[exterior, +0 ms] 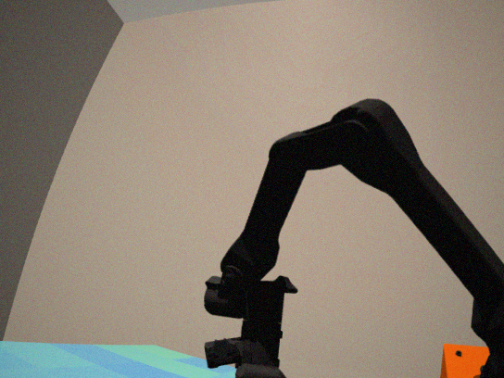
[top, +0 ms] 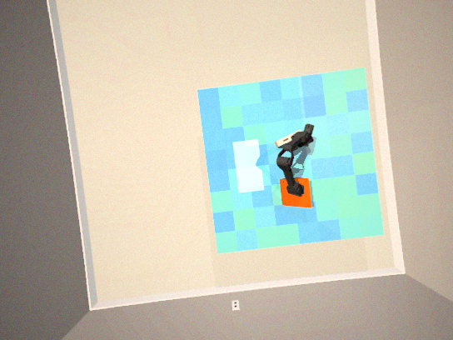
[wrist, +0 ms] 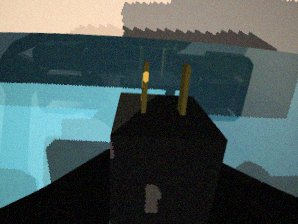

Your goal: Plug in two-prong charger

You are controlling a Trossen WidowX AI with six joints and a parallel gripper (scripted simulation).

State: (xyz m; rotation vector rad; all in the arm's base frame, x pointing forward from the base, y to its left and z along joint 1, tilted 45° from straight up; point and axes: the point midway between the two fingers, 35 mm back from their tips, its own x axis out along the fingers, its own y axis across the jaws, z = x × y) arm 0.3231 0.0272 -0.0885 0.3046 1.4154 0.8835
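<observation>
Now: gripper tip 2 cm short of the dark grey charger, 1 cm to the right of it and 1 cm below it.
</observation>
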